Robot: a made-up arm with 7 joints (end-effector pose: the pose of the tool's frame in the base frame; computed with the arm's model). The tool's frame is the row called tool.
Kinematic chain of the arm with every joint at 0, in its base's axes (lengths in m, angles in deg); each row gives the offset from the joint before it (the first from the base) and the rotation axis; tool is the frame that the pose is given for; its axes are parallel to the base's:
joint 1: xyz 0 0 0.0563 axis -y
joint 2: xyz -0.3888 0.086 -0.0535 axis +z
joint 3: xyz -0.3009 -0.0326 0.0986 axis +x
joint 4: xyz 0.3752 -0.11 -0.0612 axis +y
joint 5: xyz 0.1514 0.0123 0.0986 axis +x
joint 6: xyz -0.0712 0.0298 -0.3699 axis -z
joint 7: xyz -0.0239 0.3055 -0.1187 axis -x
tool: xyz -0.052 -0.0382 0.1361
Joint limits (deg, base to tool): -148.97..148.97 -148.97..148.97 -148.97..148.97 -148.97..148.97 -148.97..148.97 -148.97..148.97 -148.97..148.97
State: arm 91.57 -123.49 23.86 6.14 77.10 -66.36 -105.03
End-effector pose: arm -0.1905 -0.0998 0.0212 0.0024 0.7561 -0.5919 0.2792
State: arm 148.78 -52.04 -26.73 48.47 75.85 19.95 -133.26
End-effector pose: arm -0.0425 0.1463 0.3078 -0.5764 -0.0311 -0.4783 0.6618
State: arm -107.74 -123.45 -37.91 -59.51 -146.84 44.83 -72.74
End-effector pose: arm 0.7094 0.4077 0.3793 0.7070 -0.2983 -0.6328 0.1036
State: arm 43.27 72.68 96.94 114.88 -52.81 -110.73 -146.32
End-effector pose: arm 0.2112 0.0383 -0.6257 0.6665 -0.6414 0.2628 0.2743
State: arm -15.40 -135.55 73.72 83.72 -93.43 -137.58 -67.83
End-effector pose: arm -0.8393 -0.0589 -0.2406 0.5902 0.4708 0.4675 0.4599
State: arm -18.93 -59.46 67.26 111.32 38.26 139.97 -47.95
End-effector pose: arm -0.3120 0.4195 0.2471 -0.2140 0.6961 -0.6792 0.0910
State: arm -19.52 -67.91 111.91 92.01 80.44 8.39 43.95
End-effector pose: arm -0.0757 -0.4010 0.5091 0.8870 0.2320 0.1333 0.3763
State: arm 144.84 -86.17 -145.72 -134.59 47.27 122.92 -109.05
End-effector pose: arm 0.6329 -0.0075 0.1206 -0.4160 0.8121 -0.3831 0.1436
